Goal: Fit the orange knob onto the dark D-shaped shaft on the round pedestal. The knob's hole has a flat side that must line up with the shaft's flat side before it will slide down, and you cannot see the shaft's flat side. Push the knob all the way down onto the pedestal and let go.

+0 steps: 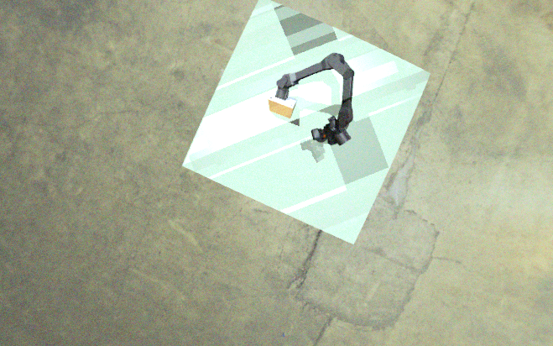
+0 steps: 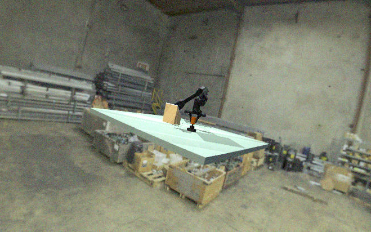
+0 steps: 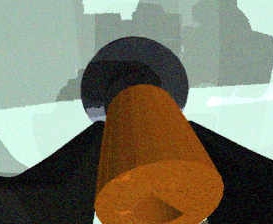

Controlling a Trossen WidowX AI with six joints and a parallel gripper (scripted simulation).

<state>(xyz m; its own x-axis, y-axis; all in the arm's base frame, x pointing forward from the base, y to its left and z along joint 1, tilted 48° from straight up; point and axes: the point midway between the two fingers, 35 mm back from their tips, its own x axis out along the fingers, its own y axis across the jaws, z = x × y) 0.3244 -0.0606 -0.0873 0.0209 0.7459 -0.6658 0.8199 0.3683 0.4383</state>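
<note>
Right now my gripper tip is 2 cm below the orange knob. From my gripper tip the other things lie so: round pedestal (4 cm below).
</note>
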